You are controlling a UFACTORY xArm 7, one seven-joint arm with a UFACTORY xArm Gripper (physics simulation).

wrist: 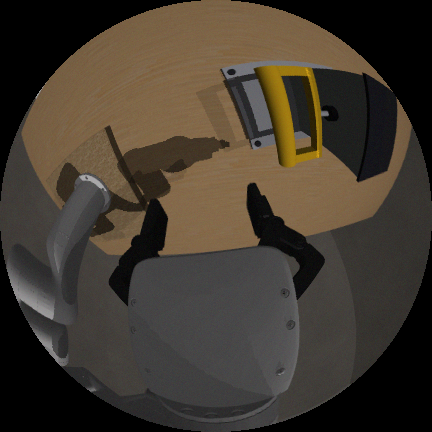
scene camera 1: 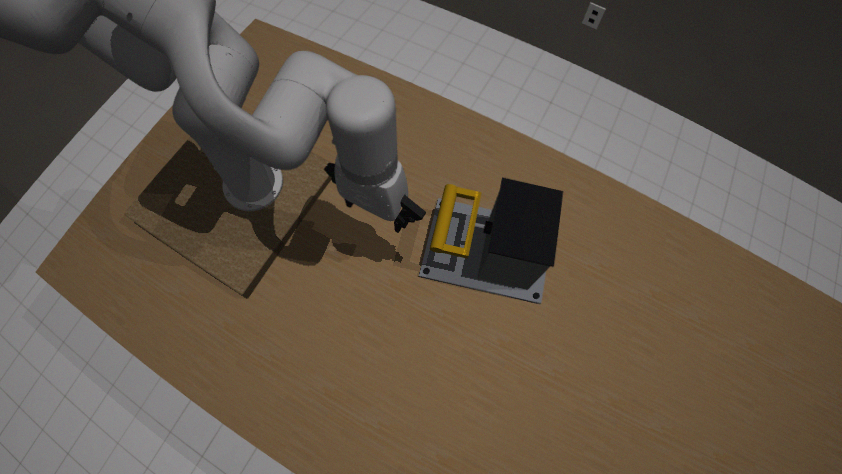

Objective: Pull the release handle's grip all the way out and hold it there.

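The release handle's yellow grip [scene camera 1: 446,219] [wrist: 277,117] is a thick round bar on a rectangular yellow frame. A short rod [wrist: 325,114] joins the frame to a dark box [scene camera 1: 526,220] [wrist: 382,127], and the grip stands a short way out from the box's face, above a grey base plate [scene camera 1: 480,284] [wrist: 243,70]. My gripper [scene camera 1: 374,215] [wrist: 203,200] is open with nothing between its fingers. It hangs above the table on the robot-base side of the handle, apart from the grip. In the wrist view the grip is ahead and to the right of the fingers.
The arm's base stands on a brown speckled board [scene camera 1: 235,276] [wrist: 117,165] at the left of the wooden table [scene camera 1: 365,353] [wrist: 165,65]. The arm and gripper cast shadows between this board and the base plate. A wall outlet [scene camera 1: 593,15] is far beyond the table.
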